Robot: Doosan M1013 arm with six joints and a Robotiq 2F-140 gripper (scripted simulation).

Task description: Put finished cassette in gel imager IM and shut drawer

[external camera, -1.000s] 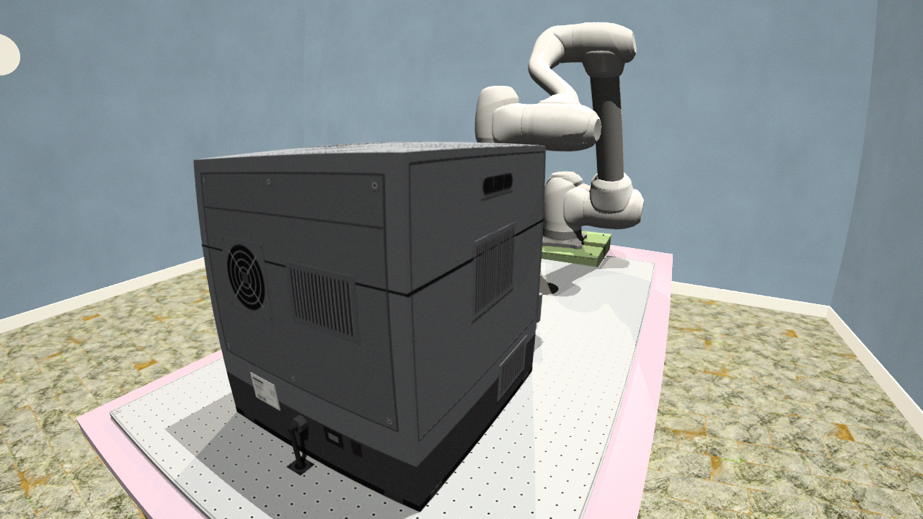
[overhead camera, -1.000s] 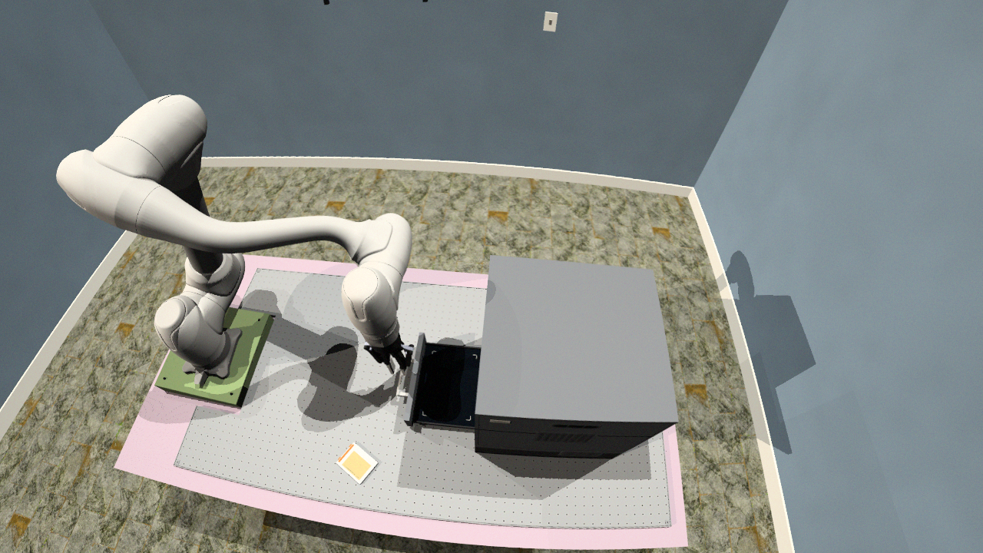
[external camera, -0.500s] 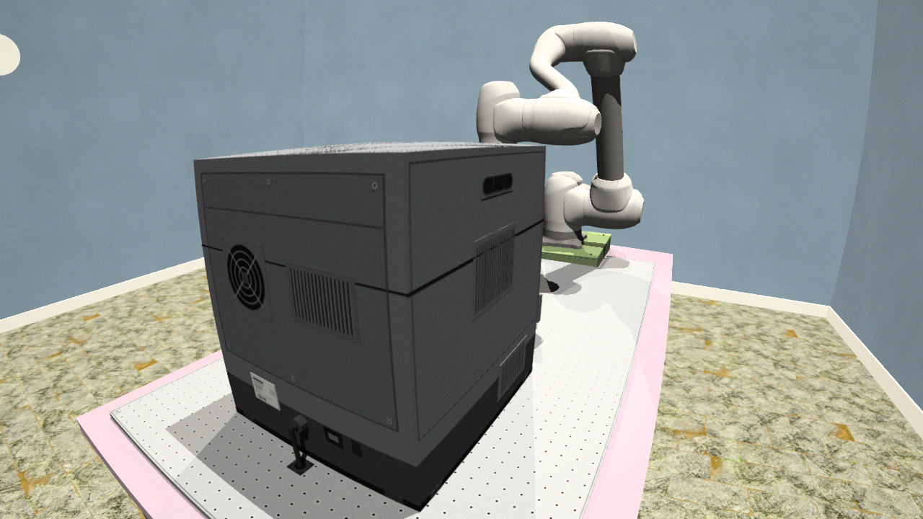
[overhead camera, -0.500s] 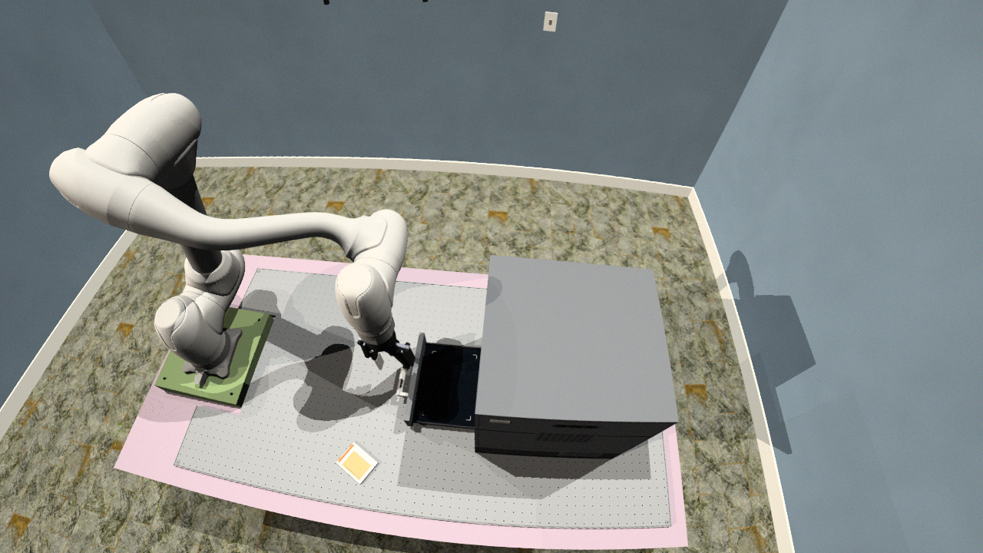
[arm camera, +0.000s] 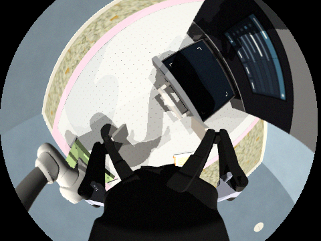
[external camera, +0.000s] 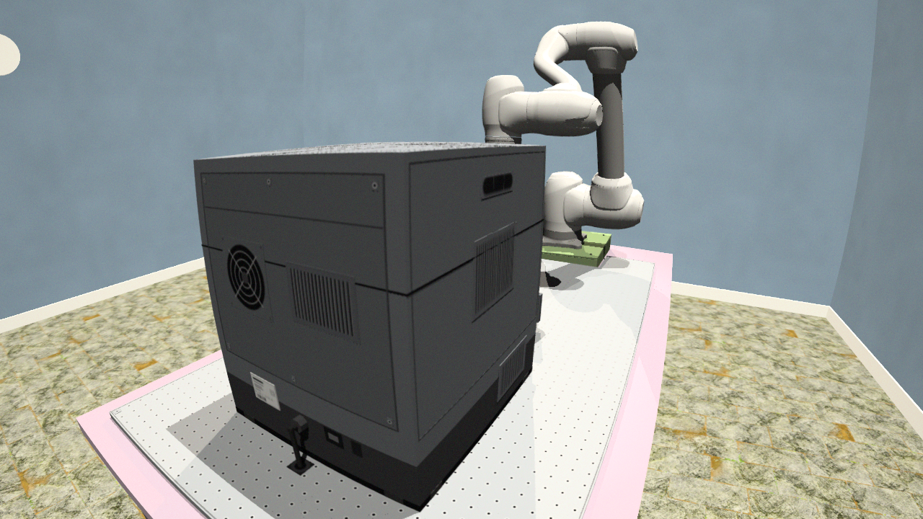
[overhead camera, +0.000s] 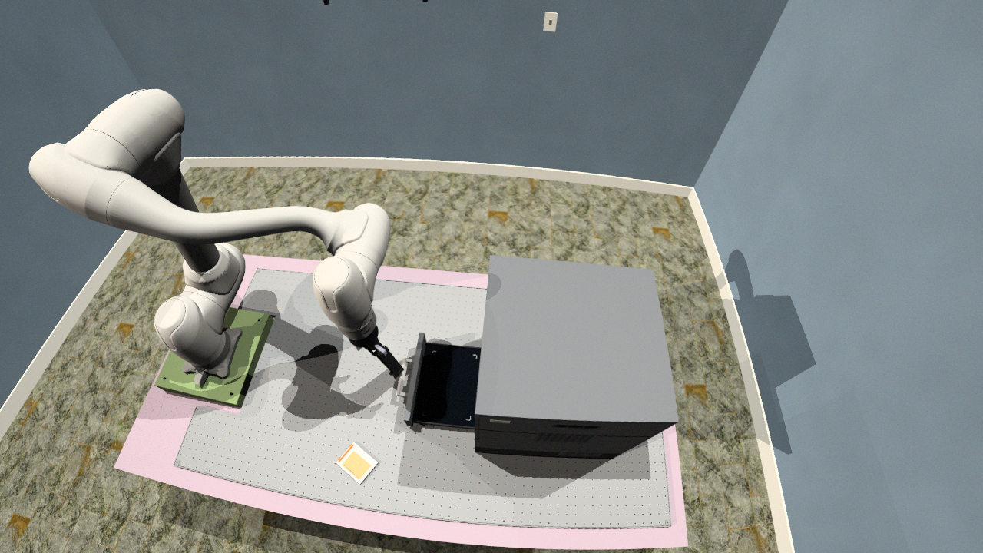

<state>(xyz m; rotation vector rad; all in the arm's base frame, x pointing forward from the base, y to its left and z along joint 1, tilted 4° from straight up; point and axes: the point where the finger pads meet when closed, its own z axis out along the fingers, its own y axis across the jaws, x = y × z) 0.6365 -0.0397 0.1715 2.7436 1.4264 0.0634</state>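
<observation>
My gripper is now 260 mm to the left of the cassette FINISHED, 160 mm above it and 80 mm past it.
</observation>
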